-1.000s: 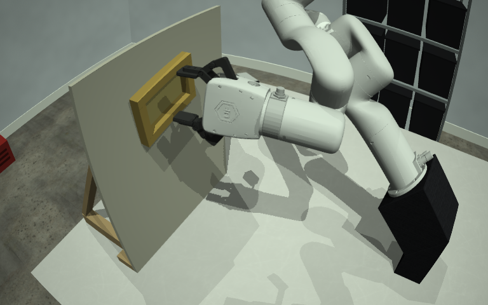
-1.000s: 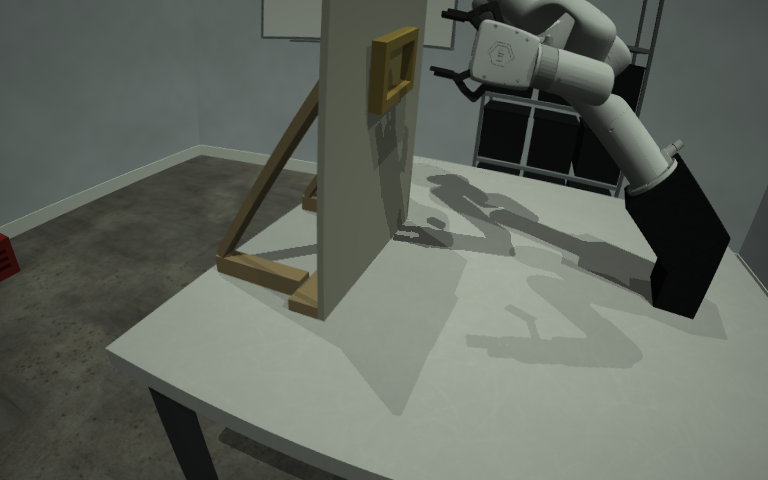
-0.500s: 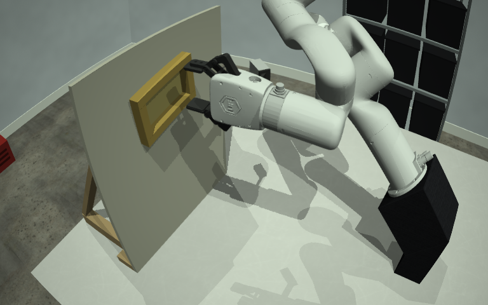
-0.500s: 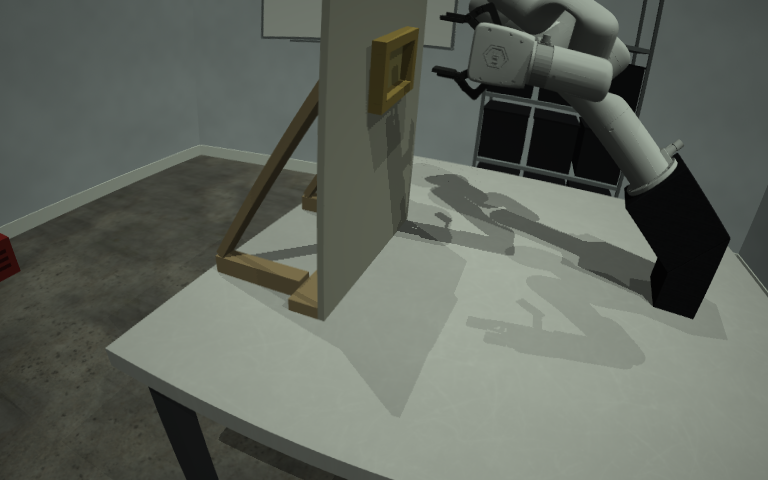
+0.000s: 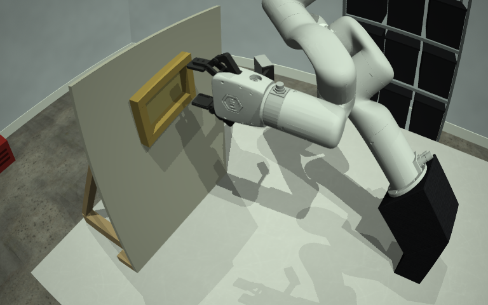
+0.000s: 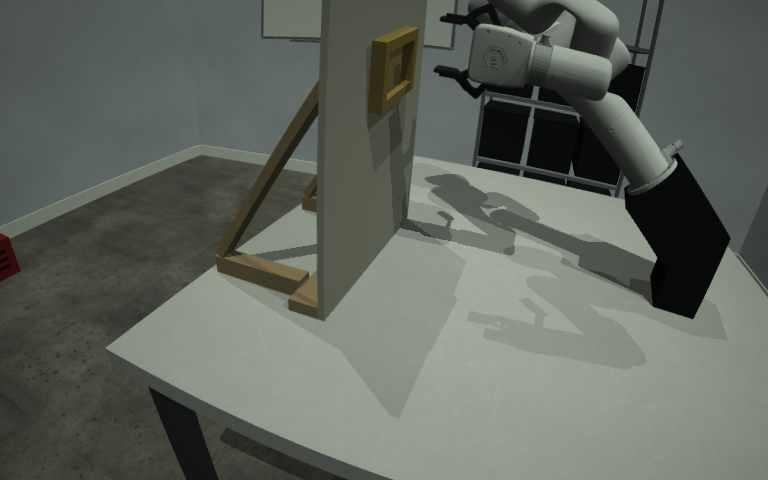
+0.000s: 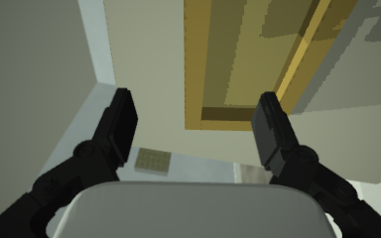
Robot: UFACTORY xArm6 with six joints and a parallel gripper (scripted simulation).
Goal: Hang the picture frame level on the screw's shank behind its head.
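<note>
The yellow-brown picture frame lies 90 mm ahead of my hand, 20 mm to the right of it and 50 mm below it. From my hand the other things lie so: beige wall board (100 mm ahead, 40 mm to the right, 180 mm below).
</note>
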